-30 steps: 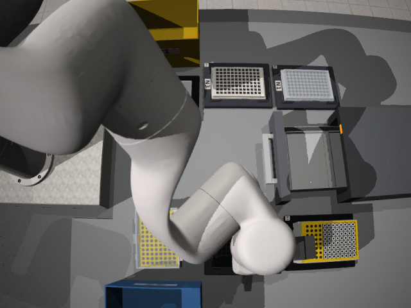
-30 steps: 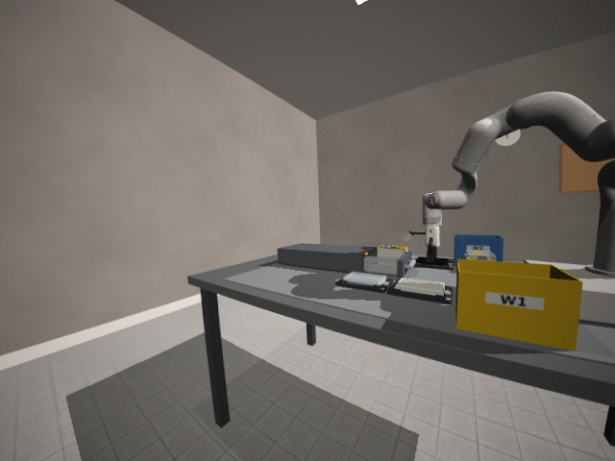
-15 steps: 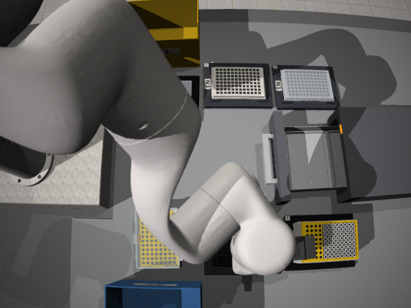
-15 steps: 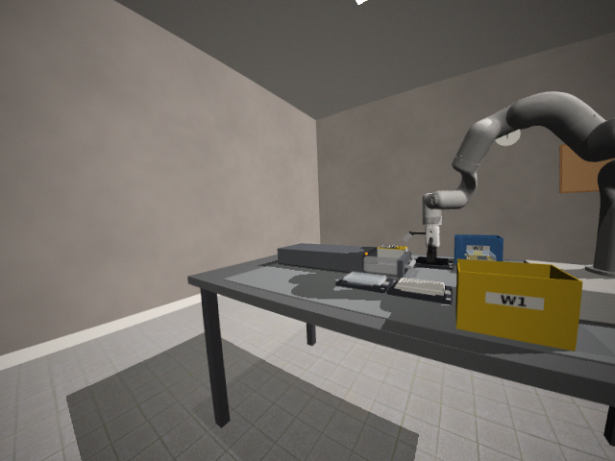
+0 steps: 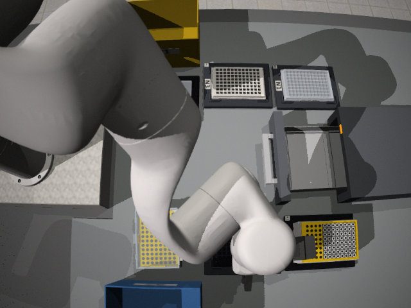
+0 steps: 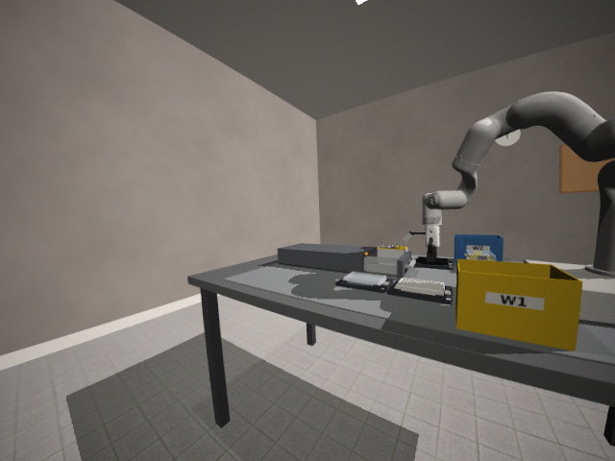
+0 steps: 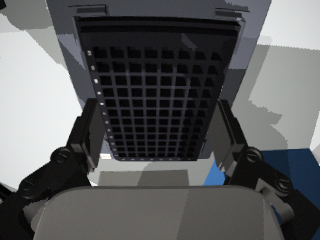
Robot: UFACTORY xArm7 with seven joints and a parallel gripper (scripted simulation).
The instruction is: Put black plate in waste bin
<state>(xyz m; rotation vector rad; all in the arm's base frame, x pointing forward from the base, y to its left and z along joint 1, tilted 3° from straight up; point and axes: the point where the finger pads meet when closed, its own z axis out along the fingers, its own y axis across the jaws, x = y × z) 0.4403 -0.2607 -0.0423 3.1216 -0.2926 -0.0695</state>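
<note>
The work nest N4 is 30 mm below my hand. Round my hand: black plate (10 mm below); blue bin (200 mm behind, 110 mm to the right, 10 mm above); yellow tip rack (160 mm ahead, 30 mm to the right, 20 mm above).
</note>
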